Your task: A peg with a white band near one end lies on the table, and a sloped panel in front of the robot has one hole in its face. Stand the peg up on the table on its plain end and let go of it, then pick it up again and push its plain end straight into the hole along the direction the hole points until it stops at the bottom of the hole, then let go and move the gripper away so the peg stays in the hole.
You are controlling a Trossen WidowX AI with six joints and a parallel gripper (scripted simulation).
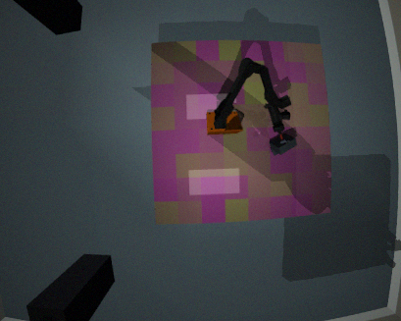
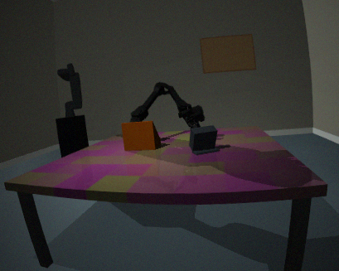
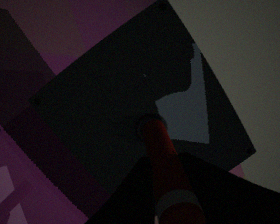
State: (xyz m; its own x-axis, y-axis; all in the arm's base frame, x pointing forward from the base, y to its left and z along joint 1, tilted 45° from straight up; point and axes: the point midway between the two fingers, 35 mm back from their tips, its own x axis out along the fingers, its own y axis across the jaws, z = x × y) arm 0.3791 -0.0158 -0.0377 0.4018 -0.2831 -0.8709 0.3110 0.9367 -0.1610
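Right now my gripper tip is 10 mm to the right of the peg, 10 mm below it and 10 mm past it. Also, from my gripper tip: grey sloped panel (60 mm to the right, 30 mm below, 30 mm ahead).
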